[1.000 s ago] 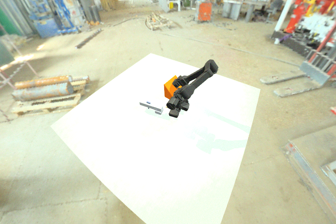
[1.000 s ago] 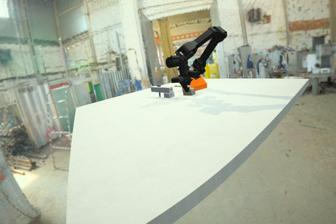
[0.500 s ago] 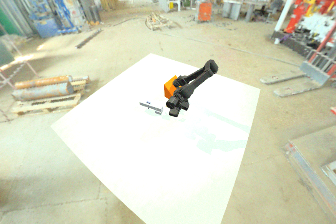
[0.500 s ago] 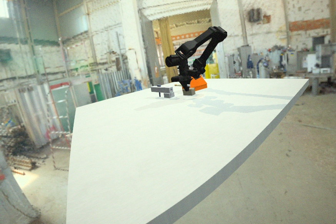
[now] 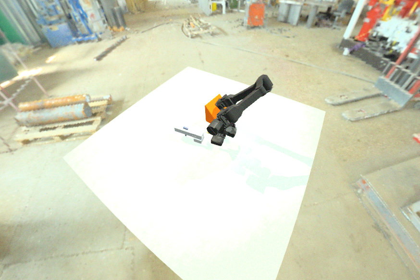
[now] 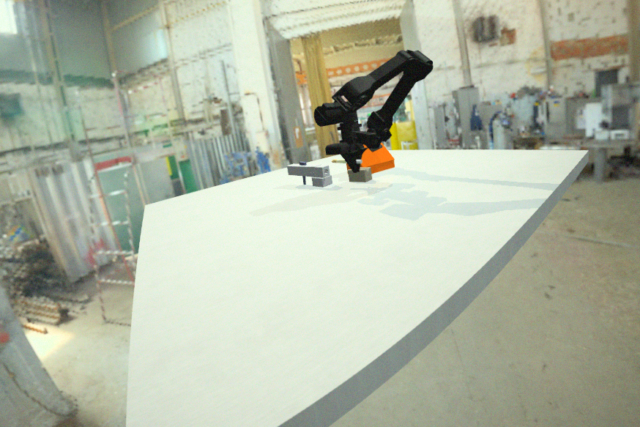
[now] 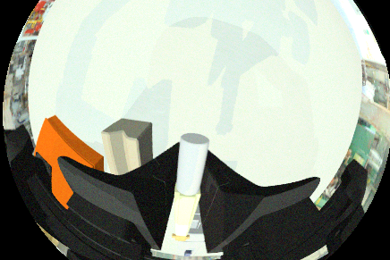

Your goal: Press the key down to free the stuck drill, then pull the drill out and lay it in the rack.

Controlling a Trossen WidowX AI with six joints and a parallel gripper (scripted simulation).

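Now: the drill 10 mm ahead of my gripper tip, 40 mm to the right of it and 40 mm above it. Also, from my gripper tip: blue key: 50 mm ahead, 220 mm to the right, 10 mm above; then grey-tan block: 50 mm behind, 40 mm to the right, 20 mm below; then grey fixture: 50 mm ahead, 200 mm to the right.
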